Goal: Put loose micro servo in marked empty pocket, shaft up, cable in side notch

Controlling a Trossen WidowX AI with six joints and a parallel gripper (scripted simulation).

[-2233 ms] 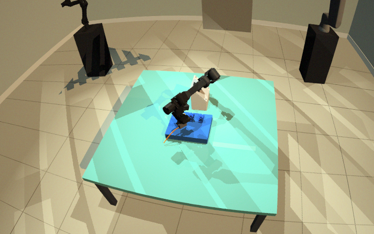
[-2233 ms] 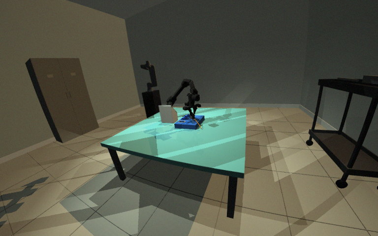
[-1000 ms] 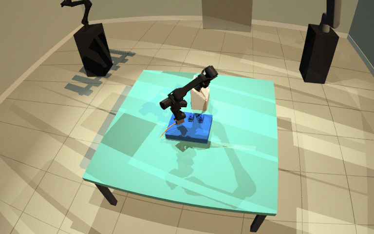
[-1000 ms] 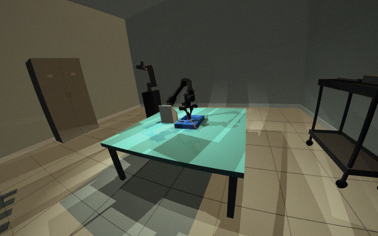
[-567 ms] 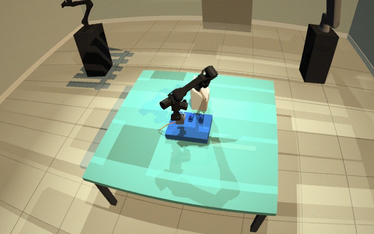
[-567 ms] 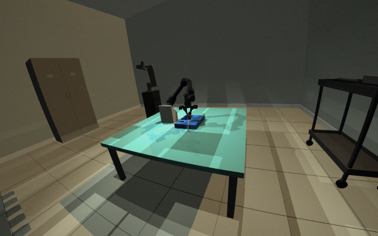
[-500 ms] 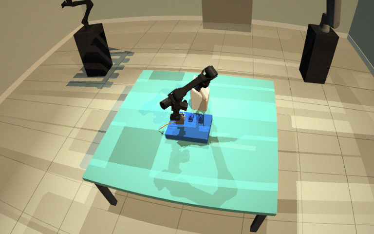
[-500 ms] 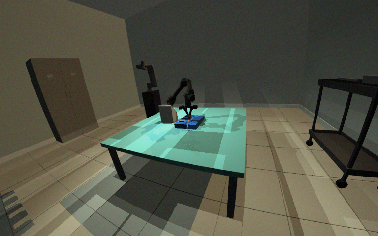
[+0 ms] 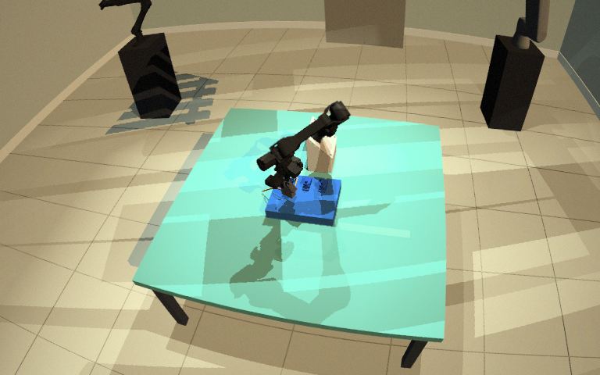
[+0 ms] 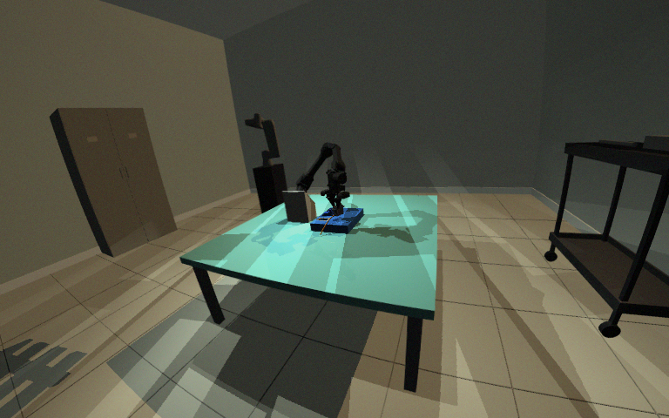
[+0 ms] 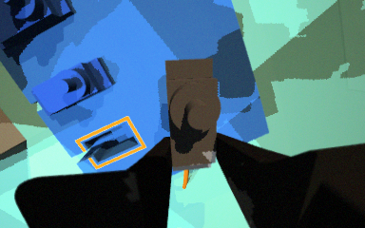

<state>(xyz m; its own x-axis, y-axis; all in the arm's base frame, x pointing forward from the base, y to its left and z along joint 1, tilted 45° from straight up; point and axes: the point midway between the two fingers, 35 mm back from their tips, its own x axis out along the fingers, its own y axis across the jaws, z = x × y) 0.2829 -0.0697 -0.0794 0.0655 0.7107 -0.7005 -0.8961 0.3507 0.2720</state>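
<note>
Now: gripper tip 10 cm above the blue deck, 7 cm to the right of it and 2 cm short of it.
</note>
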